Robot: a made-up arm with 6 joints.
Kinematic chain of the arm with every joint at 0, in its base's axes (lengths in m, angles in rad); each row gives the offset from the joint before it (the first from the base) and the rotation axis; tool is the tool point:
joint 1: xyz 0.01 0 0.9 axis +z
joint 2: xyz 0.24 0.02 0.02 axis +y
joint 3: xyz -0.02 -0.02 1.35 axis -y
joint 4: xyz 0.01 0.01 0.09 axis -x
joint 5: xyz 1.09 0.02 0 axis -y
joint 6: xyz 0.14 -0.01 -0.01 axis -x
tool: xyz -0.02 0 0.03
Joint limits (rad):
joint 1: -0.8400..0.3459
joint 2: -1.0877..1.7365
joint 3: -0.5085..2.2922
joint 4: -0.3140..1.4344
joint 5: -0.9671..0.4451
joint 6: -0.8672..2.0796
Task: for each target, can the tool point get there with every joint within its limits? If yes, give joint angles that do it. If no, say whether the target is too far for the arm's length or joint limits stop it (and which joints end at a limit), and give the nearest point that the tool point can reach.
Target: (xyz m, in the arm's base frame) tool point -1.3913 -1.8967 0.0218
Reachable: no: joint limits stop it (at a limit: joint 1, joint 2, joint 3, joint 4, joint 5, joint 6) | nearest point -1.9240 -0.7866 1.1643 | short by 1.680 m
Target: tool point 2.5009 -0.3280 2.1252
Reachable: yes | joints -0.1330 1.1400 1.5966 0.6080 -0.1153 -0.5858
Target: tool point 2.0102 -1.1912 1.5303
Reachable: yes | joints -0.5335 0.7956 0.4928 0.5740 -0.8317 0.7261
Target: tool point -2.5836 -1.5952 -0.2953
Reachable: no: too far | nearest point -1.9569 -0.7207 1.0956 | short by 1.758 m
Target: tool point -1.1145 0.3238 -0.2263
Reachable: no: joint limits stop it (at a limit: joint 2, joint 3, joint 5) | nearest point -2.0012 0.5791 1.0897 | short by 1.607 m
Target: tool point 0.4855 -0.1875 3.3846
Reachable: yes | joints -0.4609 0.3791 2.0612 0.9036 0.0574 0.7786
